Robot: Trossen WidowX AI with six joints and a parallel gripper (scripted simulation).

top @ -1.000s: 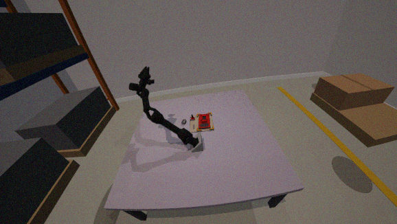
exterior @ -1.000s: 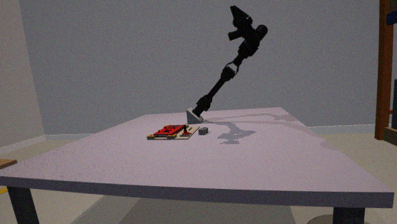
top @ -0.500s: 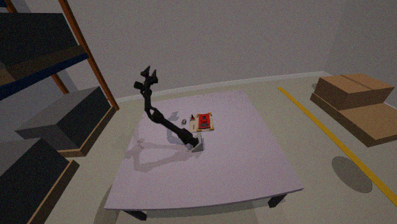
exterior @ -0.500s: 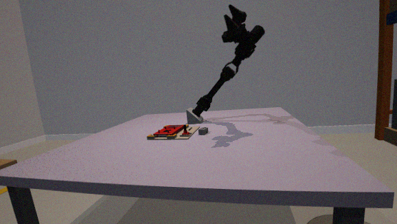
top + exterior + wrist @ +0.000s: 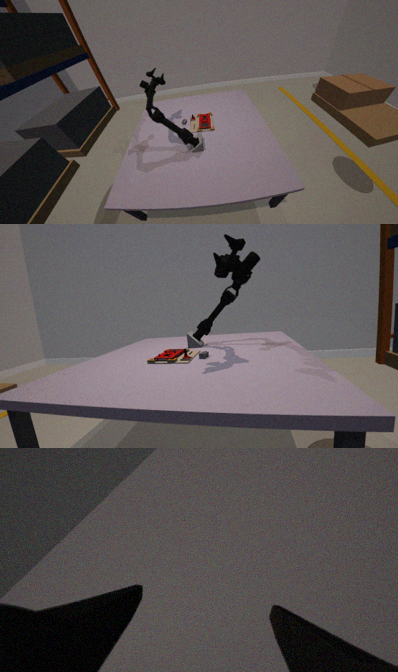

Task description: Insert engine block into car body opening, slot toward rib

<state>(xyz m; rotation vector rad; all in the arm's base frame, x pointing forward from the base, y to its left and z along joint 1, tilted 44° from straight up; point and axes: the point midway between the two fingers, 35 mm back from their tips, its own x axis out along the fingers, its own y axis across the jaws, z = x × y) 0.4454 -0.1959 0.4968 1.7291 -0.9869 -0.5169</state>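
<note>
My gripper tip is now 50 cm above the grey engine block, 19 cm past it and 11 cm to the left of it. Round my gripper tip: beige base plate 50 cm below, 29 cm to the right, 24 cm behind.
</note>
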